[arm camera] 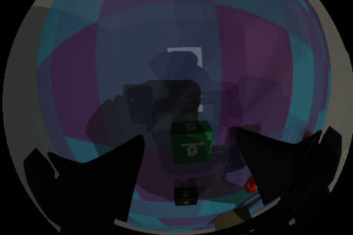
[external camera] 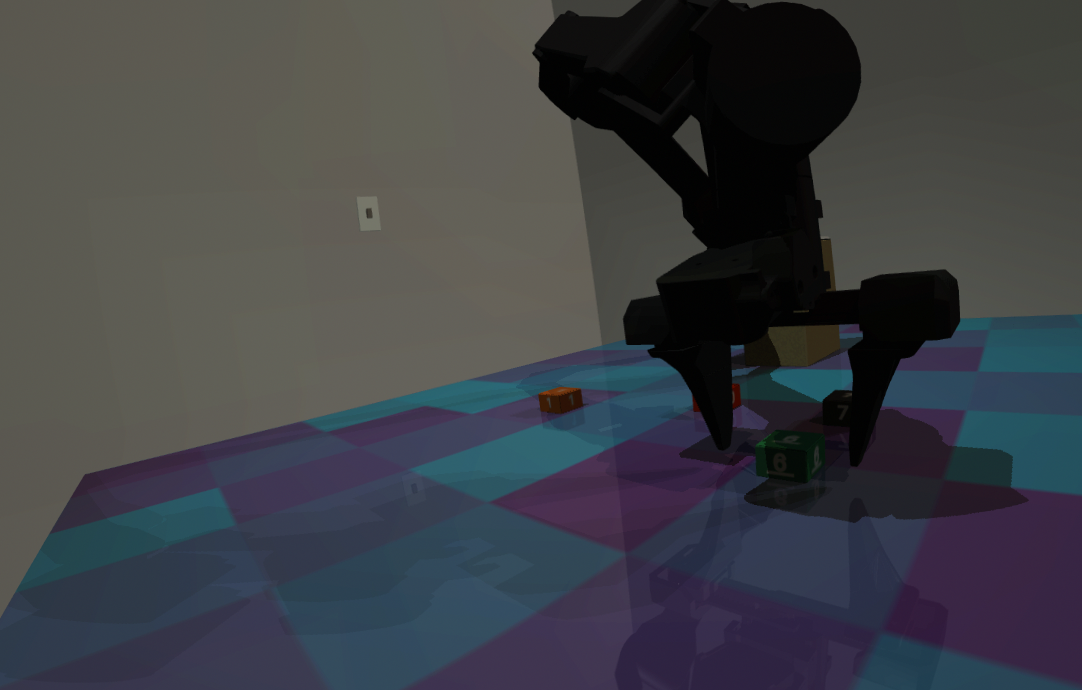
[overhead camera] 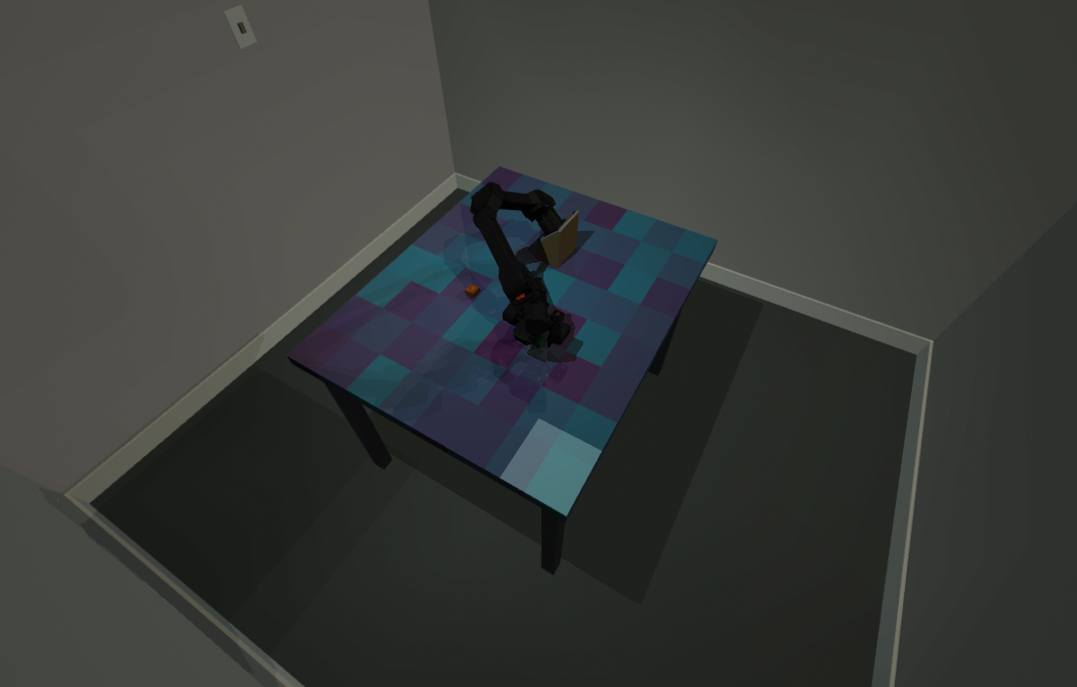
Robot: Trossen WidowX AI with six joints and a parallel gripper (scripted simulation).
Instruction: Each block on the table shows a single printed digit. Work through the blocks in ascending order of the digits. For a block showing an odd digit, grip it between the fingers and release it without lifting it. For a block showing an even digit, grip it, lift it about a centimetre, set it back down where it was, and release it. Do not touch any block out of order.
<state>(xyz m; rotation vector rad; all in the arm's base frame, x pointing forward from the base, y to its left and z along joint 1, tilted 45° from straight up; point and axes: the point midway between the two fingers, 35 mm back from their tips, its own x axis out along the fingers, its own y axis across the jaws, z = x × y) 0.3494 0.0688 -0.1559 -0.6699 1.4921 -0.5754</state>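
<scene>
The green block is 10 mm behind my gripper tip. Also, from my gripper tip: orange block (60 mm behind, 280 mm to the right); then black block (110 mm behind); then red block (110 mm behind, 120 mm to the right).
</scene>
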